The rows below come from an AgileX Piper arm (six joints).
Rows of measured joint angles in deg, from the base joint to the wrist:
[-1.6 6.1 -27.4 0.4 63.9 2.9]
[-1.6 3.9 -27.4 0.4 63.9 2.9]
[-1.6 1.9 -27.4 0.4 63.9 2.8]
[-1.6 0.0 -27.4 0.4 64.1 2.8]
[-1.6 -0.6 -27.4 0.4 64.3 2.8]
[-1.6 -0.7 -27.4 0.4 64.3 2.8]
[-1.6 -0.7 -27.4 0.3 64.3 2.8]
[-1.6 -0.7 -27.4 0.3 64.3 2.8]
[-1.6 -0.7 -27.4 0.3 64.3 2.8]
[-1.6 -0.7 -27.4 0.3 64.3 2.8]
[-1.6 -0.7 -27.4 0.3 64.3 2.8]
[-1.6 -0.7 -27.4 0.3 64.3 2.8]
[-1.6 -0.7 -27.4 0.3 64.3 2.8]
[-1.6 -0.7 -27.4 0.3 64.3 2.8]
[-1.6 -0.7 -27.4 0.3 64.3 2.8]
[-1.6 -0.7 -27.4 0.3 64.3 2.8]
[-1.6 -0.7 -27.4 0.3 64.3 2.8]
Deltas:
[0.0 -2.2 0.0 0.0 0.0 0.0]
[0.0 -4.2 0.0 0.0 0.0 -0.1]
[0.0 -6.1 0.0 0.0 0.2 -0.1]
[0.0 -6.7 0.0 0.0 0.4 -0.1]
[0.0 -6.8 0.0 0.0 0.4 -0.1]
[0.0 -6.8 0.0 -0.1 0.4 -0.1]
[0.0 -6.8 0.0 -0.1 0.4 -0.1]
[0.0 -6.8 0.0 -0.1 0.4 -0.1]
[0.0 -6.8 0.0 -0.1 0.4 -0.1]
[0.0 -6.8 0.0 -0.1 0.4 -0.1]
[0.0 -6.8 0.0 -0.1 0.4 -0.1]
[0.0 -6.8 0.0 -0.1 0.4 -0.1]
[0.0 -6.8 0.0 -0.1 0.4 -0.1]
[0.0 -6.8 0.0 -0.1 0.4 -0.1]
[0.0 -6.8 0.0 -0.1 0.4 -0.1]
[0.0 -6.8 0.0 -0.1 0.4 -0.1]

